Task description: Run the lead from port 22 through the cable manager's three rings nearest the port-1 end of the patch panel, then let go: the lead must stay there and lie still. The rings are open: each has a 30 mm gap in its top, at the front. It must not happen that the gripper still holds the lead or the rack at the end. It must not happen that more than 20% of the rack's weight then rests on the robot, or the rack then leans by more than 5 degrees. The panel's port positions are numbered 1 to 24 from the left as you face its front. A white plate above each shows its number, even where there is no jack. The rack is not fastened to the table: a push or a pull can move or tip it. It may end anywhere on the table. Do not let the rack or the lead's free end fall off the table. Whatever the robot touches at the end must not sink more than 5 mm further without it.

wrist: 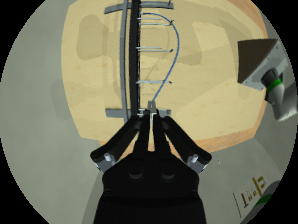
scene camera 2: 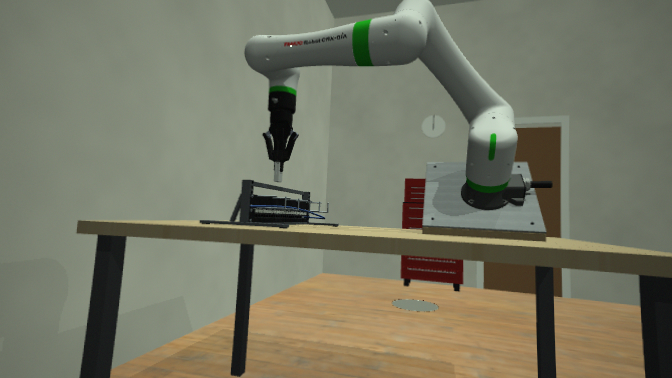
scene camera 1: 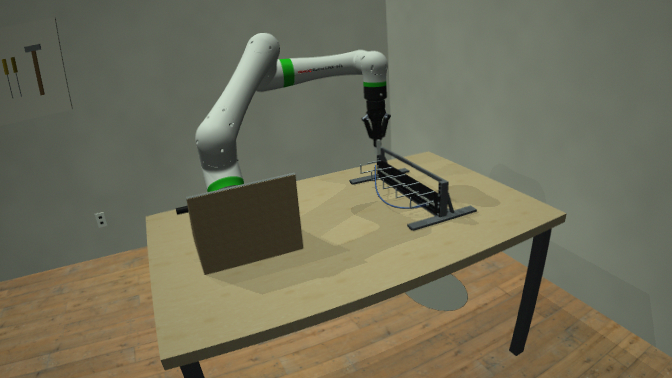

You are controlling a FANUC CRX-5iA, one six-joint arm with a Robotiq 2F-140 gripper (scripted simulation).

I see my gripper [scene camera 2: 277, 181] and a black rack [scene camera 1: 441, 200].
My gripper also shows in the wrist view [wrist: 151, 106] and in scene camera 1 [scene camera 1: 377, 154].
